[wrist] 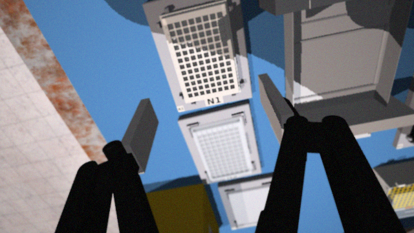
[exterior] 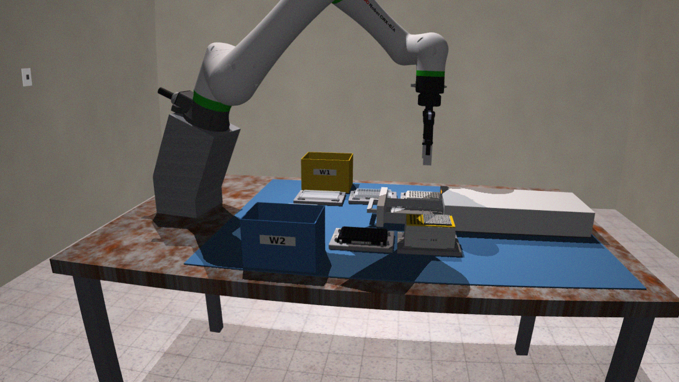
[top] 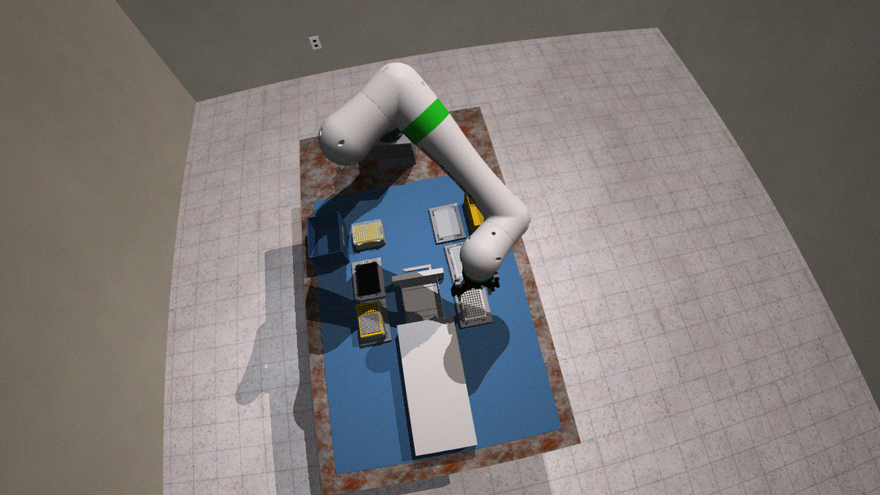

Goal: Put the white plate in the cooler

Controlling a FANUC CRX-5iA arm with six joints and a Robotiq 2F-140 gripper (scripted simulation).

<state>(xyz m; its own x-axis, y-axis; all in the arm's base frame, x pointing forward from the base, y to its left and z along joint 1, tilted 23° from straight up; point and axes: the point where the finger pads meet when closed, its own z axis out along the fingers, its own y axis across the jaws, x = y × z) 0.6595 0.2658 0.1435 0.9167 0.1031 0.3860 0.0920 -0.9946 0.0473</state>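
Right now my hand is 150 mm above the white plate. Round my hand: cooler CD: 130 mm ahead, 170 mm to the right, 130 mm below; grey nest N1: 160 mm below; grey drawer: 190 mm to the right, 140 mm below.
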